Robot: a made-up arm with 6 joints.
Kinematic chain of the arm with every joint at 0, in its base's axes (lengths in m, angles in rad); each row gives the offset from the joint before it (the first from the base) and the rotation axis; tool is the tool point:
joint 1: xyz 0 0 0.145 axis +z
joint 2: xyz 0 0.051 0 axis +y
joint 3: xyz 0 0 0.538 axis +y
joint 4: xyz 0 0 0.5 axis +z
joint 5: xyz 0 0 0 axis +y
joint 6: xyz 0 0 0.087 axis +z
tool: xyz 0 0 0
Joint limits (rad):
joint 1: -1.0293..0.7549
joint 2: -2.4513..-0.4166
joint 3: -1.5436..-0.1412
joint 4: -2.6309..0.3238
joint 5: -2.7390..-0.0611
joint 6: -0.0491..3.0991
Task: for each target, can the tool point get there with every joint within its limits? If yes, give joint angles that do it. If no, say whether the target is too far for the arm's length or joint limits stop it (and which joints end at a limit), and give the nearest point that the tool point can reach.
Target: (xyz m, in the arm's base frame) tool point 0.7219 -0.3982 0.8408
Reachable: no: joint limits stop it (at a limit: joint 1, joint 2, joint 3, joint 4, joint 5) | nearest point -0.3485 -0.2349 1.0090 | short by 1.096 m
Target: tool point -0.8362 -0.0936 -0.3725
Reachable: yes | joints 0.1975 -1.6164 -0.9156 -0.5394 -0.4970 0.7323
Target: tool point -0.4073 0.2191 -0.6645
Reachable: yes | joints -0.1932 -2.2050 -0.9411 -1.6941 -1.6787 0.5596
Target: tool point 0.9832 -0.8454 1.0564
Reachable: no: too far | nearest point -0.3679 -0.2910 0.9762 | short by 1.463 m
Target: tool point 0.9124 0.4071 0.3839
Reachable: no: joint limits stop it (at a limit: joint 1, joint 2, joint 3) | nearest point -0.2212 0.5950 0.4427 | short by 1.151 m
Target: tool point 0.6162 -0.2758 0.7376
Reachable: no: joint limits stop it (at a limit: joint 1, joint 2, joint 3, joint 4, joint 5) | nearest point -0.3485 -0.2349 1.0090 | short by 1.003 m
